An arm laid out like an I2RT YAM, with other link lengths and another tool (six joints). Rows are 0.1 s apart.
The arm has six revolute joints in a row. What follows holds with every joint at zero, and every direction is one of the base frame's. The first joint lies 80.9 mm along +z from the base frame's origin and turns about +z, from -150 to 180 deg. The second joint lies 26.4 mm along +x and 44.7 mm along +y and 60.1 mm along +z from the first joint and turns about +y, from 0 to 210 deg. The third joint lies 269.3 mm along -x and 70.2 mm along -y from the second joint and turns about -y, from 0 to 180 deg. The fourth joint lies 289.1 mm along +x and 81.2 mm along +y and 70.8 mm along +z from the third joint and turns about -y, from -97 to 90 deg. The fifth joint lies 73.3 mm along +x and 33.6 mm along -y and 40.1 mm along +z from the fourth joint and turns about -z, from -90 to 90 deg. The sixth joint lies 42.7 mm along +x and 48.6 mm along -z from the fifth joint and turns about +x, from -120 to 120 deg. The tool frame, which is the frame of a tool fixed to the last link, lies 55 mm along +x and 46 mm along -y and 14 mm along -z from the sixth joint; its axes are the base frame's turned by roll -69.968, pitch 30.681 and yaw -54.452 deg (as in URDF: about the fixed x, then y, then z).
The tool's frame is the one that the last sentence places.
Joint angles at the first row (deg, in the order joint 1, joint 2, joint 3, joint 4, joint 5, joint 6):
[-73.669 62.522 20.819 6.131 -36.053 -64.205]
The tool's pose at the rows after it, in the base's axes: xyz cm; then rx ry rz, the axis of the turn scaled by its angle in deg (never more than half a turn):
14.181, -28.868, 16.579, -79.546, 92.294, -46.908
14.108, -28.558, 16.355, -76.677, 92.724, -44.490
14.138, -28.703, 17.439, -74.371, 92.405, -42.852
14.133, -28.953, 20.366, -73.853, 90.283, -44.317
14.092, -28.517, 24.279, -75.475, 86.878, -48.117
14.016, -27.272, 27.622, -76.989, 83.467, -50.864
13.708, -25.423, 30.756, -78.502, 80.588, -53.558
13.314, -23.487, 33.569, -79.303, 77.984, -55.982
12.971, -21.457, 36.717, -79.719, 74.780, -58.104
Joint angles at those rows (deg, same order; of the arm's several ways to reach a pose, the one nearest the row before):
[-73.560 61.011 20.818 4.533 -36.840 -63.681]
[-73.581 60.357 21.300 1.496 -37.495 -61.954]
[-73.865 59.482 23.901 -3.160 -38.719 -60.533]
[-74.521 56.861 27.550 -7.528 -40.709 -59.396]
[-74.916 52.204 30.698 -10.876 -42.611 -58.698]
[-74.981 47.136 33.038 -14.525 -44.490 -57.976]
[-75.002 41.408 35.136 -18.743 -45.801 -57.342]
[-75.047 36.448 37.409 -22.458 -46.939 -56.097]
[-75.046 32.688 40.949 -25.889 -48.533 -54.129]

